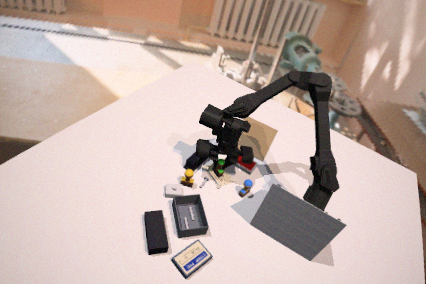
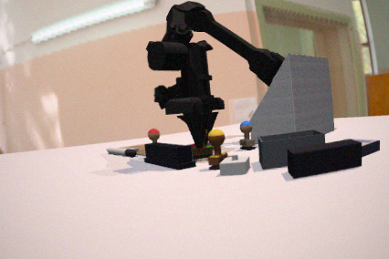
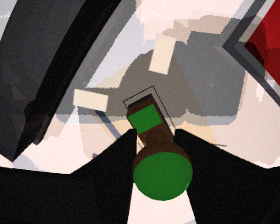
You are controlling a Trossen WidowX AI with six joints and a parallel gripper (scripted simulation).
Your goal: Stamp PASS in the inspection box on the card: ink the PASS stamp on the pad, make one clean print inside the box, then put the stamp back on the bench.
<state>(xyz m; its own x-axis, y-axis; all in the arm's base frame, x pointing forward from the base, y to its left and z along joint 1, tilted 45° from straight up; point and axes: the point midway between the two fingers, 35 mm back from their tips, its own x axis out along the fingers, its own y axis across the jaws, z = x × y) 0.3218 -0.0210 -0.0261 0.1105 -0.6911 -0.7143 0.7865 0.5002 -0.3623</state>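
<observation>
The green-knobbed stamp lies right at my gripper tip. Also, from my gripper tip: cream card 10 mm behind, 30 mm below; then black block 80 mm ahead, 10 mm below; then screw 70 mm to the left, 20 mm below.
</observation>
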